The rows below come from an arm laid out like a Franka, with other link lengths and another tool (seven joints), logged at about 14 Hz.
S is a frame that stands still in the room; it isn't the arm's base.
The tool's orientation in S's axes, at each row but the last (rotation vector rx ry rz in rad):
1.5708 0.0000 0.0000
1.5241 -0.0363 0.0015
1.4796 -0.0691 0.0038
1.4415 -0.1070 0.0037
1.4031 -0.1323 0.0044
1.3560 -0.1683 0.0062
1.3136 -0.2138 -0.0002
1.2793 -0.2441 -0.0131
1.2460 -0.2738 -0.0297
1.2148 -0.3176 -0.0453
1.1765 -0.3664 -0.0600
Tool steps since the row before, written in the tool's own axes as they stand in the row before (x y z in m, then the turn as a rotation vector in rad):
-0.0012 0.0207 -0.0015 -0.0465 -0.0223 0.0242
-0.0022 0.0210 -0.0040 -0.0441 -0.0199 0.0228
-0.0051 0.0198 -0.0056 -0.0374 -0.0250 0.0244
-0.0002 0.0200 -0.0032 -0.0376 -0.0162 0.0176
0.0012 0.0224 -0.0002 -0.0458 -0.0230 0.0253
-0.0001 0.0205 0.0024 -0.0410 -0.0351 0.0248
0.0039 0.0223 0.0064 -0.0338 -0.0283 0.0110
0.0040 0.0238 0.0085 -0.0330 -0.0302 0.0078
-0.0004 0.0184 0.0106 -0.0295 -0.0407 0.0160
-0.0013 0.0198 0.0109 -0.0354 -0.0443 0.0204
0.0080 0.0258 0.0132 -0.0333 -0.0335 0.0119
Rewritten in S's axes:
-0.0012 0.0015 0.0207 -0.0465 -0.0242 -0.0223
-0.0026 0.0050 0.0207 -0.0441 -0.0227 -0.0199
-0.0057 0.0076 0.0189 -0.0373 -0.0251 -0.0245
-0.0013 0.0058 0.0194 -0.0376 -0.0172 -0.0167
-0.0006 0.0039 0.0221 -0.0459 -0.0253 -0.0229
-0.0025 0.0021 0.0204 -0.0398 -0.0278 -0.0341
0.0001 -0.0009 0.0235 -0.0314 -0.0137 -0.0298
-0.0007 -0.0017 0.0255 -0.0298 -0.0114 -0.0323
-0.0051 -0.0039 0.0203 -0.0269 -0.0230 -0.0391
-0.0068 -0.0027 0.0214 -0.0332 -0.0271 -0.0423
-0.0003 -0.0036 0.0298 -0.0302 -0.0158 -0.0348

